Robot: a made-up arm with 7 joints.
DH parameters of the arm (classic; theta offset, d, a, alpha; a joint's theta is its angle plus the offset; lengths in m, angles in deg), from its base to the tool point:
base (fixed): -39.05 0 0.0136 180
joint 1: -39.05 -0.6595 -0.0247 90
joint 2: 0 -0.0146 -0.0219 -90
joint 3: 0 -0.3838 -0.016 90
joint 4: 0 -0.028 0.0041 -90
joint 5: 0 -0.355 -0.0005 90
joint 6: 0 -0.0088 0.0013 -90
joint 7: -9.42 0 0.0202 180
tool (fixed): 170.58 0.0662 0 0
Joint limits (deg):
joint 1: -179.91..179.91
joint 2: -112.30..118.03
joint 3: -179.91..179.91
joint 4: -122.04..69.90
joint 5: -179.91..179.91
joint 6: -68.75..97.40
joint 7: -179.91..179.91
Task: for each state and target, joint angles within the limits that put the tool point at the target. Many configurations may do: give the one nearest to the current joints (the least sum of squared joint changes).
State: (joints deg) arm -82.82 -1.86 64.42 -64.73 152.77 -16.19 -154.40
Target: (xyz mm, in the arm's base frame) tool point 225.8 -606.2 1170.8
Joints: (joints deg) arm -118.38 -39.85 49.67 -23.23 156.81 -6.13 -151.61
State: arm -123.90 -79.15 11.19 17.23 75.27 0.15 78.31
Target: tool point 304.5 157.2 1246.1
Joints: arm -162.53 -44.42 30.94 66.99 71.15 6.32 75.80
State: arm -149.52 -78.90 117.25 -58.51 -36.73 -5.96 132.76
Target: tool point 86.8 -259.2 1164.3
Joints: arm -157.82 -58.90 158.10 -90.68 -34.09 -7.53 134.48
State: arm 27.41 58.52 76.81 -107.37 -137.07 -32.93 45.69
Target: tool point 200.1 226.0 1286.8
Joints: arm 21.94 34.93 55.67 -67.40 -135.32 -36.45 46.18
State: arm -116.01 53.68 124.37 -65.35 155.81 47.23 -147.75
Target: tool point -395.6 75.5 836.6
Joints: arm -106.24 28.53 115.48 -101.82 157.38 62.27 -146.32
